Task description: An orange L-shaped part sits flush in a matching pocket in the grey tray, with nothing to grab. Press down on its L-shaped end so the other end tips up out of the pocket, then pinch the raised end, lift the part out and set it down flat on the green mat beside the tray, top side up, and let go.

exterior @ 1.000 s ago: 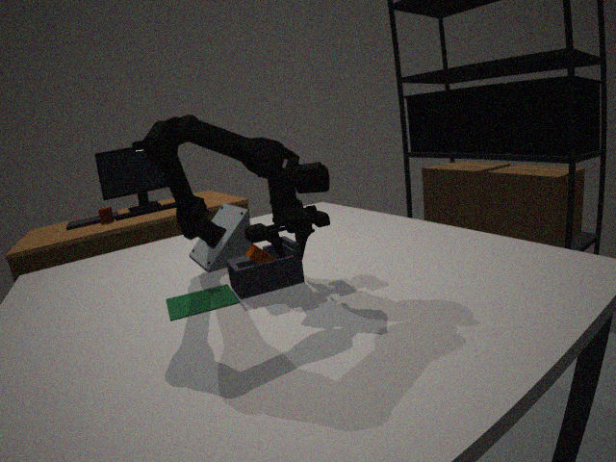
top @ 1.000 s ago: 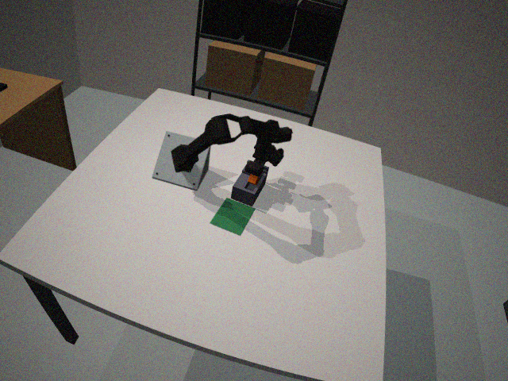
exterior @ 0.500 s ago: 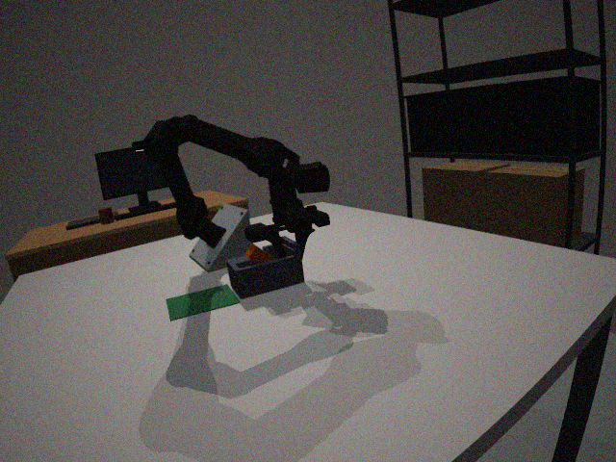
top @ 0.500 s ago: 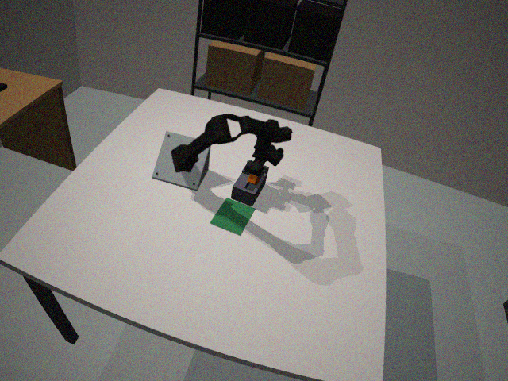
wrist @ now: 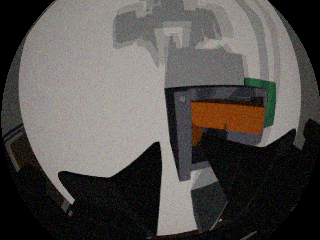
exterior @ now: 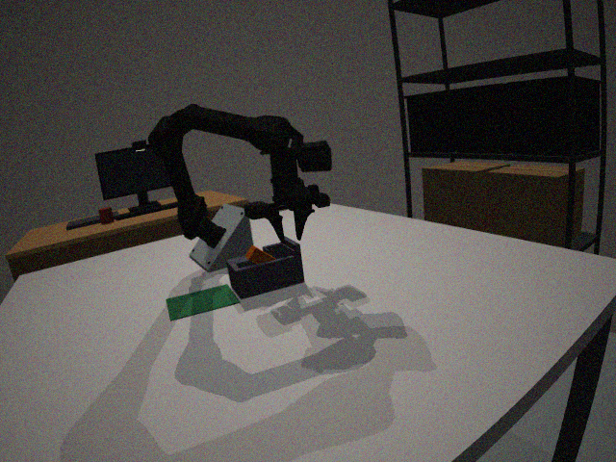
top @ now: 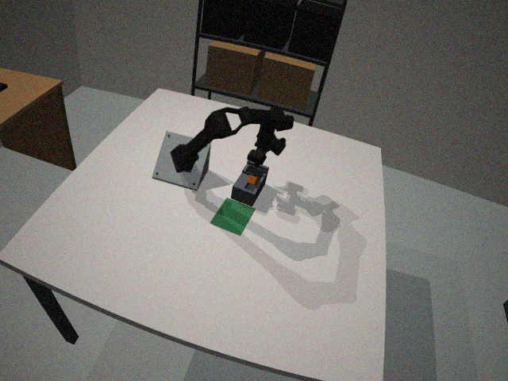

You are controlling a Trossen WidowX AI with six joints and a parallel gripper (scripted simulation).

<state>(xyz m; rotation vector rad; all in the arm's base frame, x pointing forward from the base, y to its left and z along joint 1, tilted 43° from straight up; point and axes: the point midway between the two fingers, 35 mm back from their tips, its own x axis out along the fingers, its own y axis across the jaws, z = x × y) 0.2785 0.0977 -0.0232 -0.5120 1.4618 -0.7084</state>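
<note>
Right now the orange L-shaped part is 5 cm to the right of my gripper tip, 4 cm below it and 1 cm behind it. From my gripper tip the other things lie so: green mat: 22 cm to the right, 10 cm below, 3 cm behind.
</note>
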